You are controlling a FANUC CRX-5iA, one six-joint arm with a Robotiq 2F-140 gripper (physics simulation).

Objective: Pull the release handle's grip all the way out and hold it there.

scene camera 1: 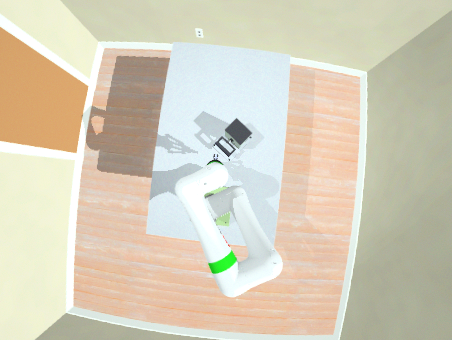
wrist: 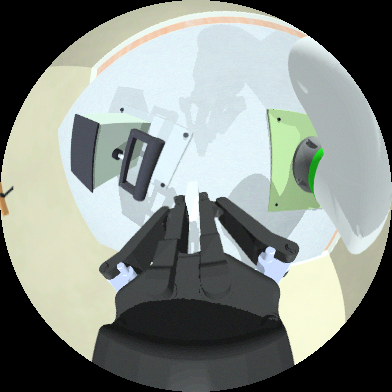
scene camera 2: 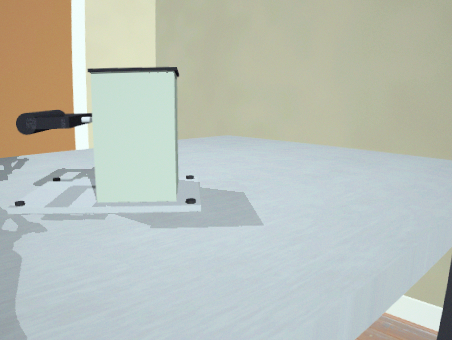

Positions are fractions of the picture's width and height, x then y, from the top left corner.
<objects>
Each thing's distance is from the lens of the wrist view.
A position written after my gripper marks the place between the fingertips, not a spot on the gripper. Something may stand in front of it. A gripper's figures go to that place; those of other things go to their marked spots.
my gripper (wrist: 0.49, 0.48): 21 cm
light base plate (wrist: 0.45, 0.35): 30 cm
</objects>
